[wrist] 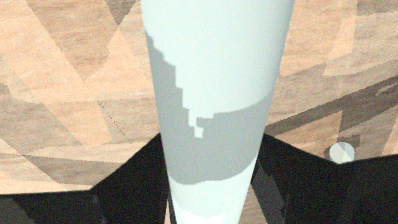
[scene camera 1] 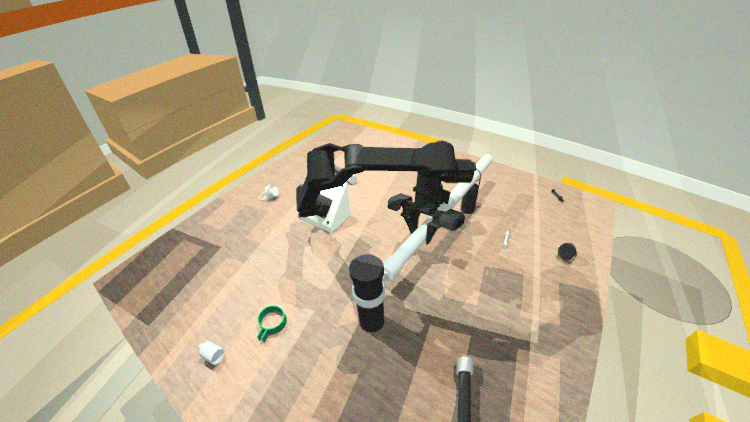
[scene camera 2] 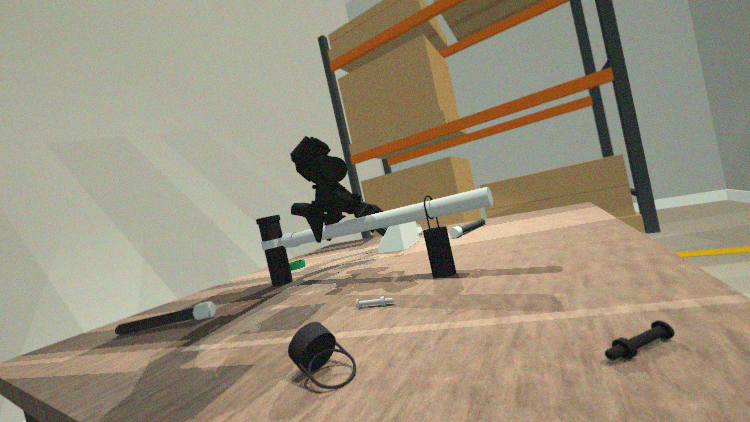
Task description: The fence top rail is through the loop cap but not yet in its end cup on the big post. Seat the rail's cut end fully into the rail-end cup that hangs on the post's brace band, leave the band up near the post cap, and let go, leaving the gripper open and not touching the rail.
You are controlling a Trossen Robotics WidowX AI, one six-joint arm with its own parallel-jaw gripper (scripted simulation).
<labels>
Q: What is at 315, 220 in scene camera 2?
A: My gripper.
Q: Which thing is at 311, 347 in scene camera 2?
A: A black loop cap.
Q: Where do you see a black bolt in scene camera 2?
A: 621, 347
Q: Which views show my gripper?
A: The wrist view, scene camera 1 and scene camera 2: all of them.
</labels>
